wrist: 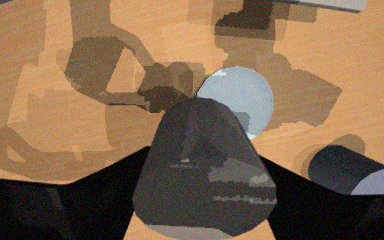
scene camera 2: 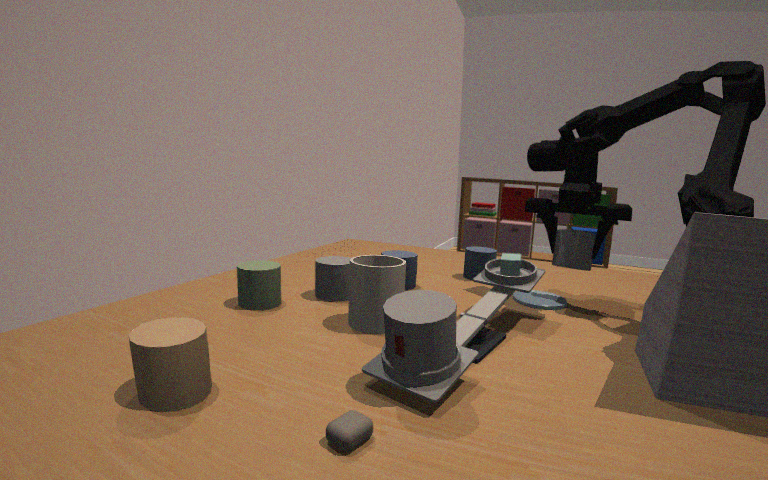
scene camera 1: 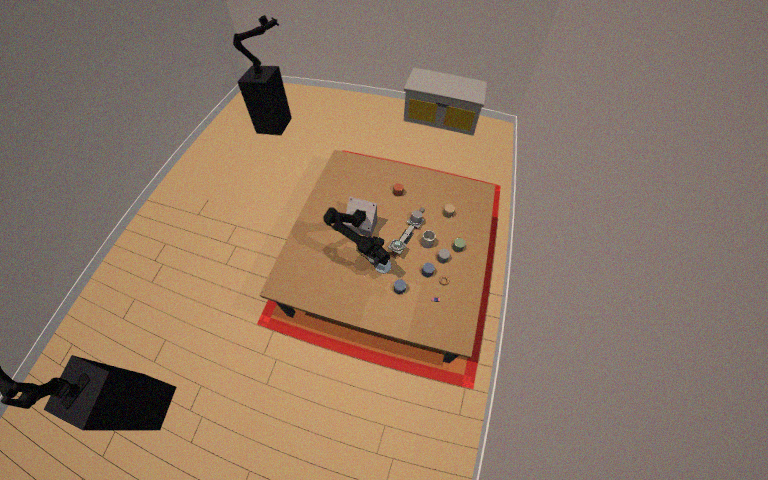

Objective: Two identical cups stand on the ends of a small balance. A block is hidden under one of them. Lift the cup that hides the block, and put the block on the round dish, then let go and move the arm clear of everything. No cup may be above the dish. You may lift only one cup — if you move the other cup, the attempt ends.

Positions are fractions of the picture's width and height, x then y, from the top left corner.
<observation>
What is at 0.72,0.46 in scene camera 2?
My gripper.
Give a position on a pale blue round dish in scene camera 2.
At 0.70,0.62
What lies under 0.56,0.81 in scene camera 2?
A balance.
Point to a tan cup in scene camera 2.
0.22,0.74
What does my gripper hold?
A grey cup.
</observation>
